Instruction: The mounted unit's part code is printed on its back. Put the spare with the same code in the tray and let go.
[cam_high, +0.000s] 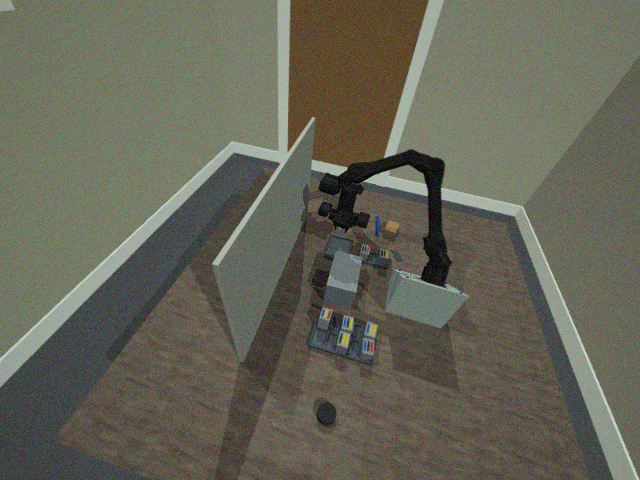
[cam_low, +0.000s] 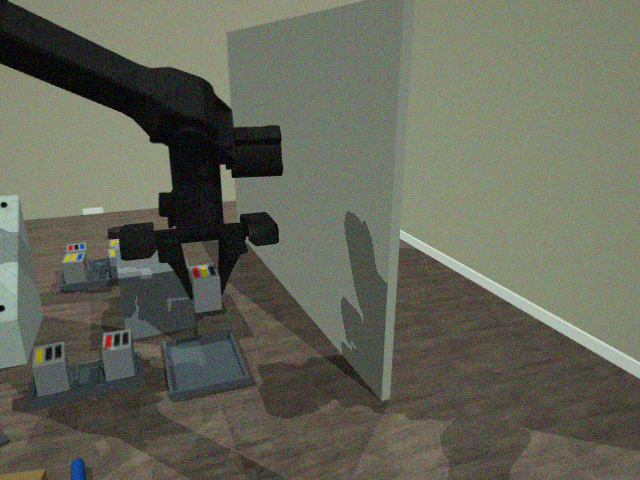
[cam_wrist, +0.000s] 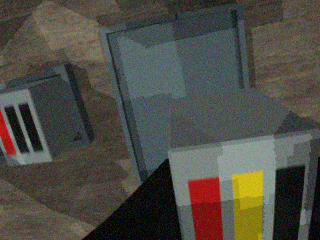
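Right now the grey tray is 10 mm behind my gripper tip and 100 mm below it. Also, from my gripper tip: small rack: 150 mm behind, 20 mm to the left, 90 mm below; then grey spare block: 20 mm above; then grey mounted unit: 50 mm behind, 200 mm to the left, 50 mm below.
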